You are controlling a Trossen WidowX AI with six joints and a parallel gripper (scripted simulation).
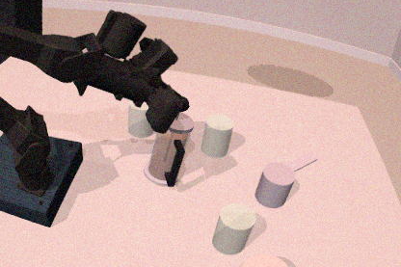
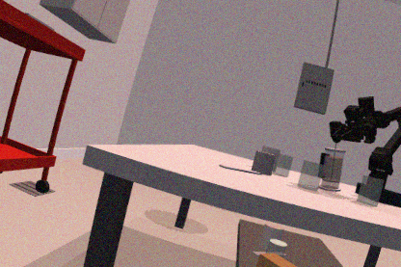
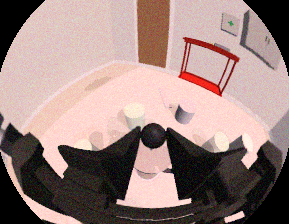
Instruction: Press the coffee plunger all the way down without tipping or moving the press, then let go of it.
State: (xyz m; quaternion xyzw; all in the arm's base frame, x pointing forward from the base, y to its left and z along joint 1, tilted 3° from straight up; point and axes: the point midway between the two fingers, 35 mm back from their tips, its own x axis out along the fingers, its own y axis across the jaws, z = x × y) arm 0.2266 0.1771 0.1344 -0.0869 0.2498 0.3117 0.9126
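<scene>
Right now the coffee press is 9 cm below my gripper tip, 3 cm to the right of it and 1 cm behind it. Round my gripper tip: grey cup 22 cm ahead, 14 cm below, 1 cm to the right.
</scene>
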